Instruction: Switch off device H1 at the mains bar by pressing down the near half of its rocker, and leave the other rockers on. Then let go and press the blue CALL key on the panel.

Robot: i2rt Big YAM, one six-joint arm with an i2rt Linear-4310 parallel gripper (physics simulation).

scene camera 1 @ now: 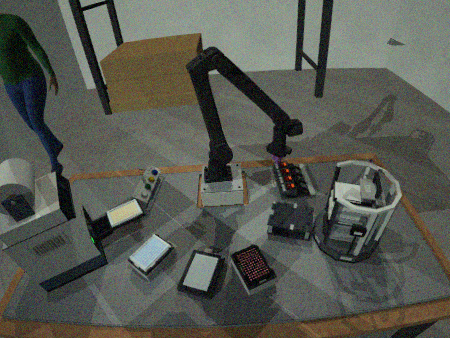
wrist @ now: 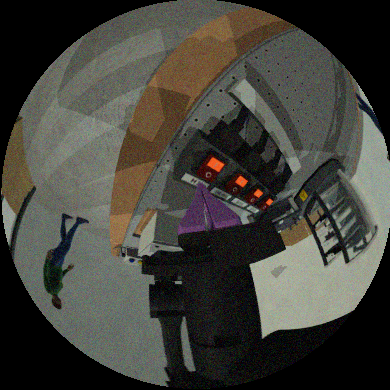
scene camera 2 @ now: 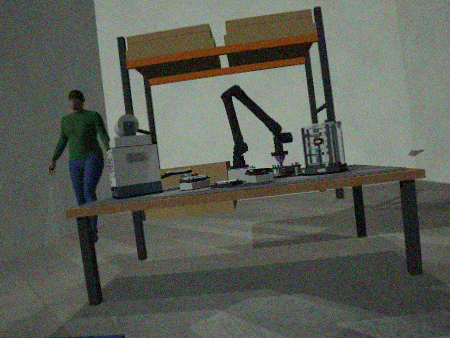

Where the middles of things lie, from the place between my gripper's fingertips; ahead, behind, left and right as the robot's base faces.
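Scene:
Round caged rack (scene camera 1: 353, 232): from my hand, 90 mm above, 170 mm to the left, 410 mm ahead.

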